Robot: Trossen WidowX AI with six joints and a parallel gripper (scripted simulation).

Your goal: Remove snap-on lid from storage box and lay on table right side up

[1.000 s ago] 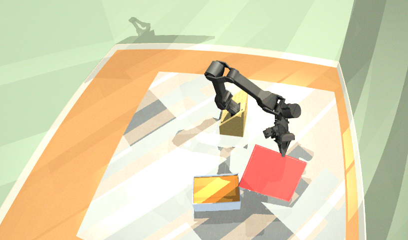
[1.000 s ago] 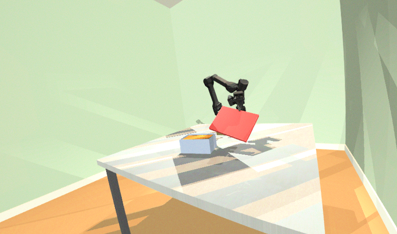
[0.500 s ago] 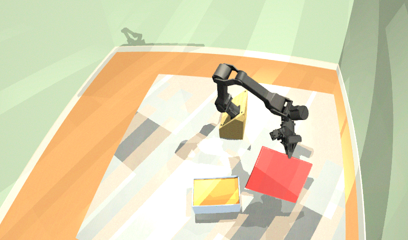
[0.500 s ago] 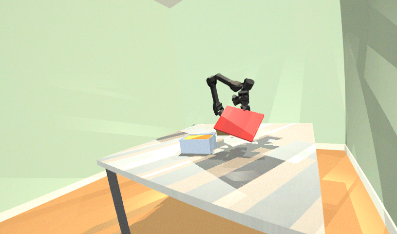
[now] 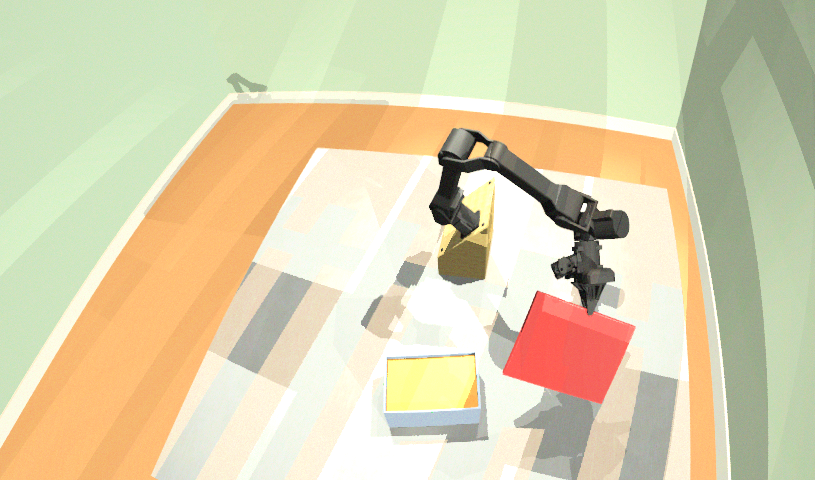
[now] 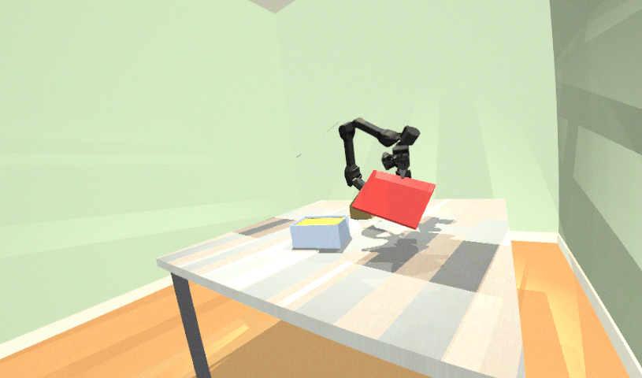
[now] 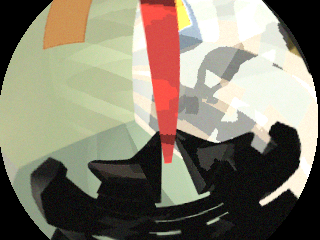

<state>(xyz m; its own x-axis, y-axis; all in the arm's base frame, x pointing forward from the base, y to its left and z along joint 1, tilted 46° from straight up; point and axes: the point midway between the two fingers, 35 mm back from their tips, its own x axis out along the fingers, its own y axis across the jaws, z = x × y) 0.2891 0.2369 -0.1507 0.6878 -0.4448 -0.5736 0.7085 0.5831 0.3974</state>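
The red lid lies 60 mm ahead of my gripper tip, 50 mm below it and 30 mm to the right of it. Also, from my gripper tip: storage box: 330 mm to the right, 180 mm below, 110 mm ahead.
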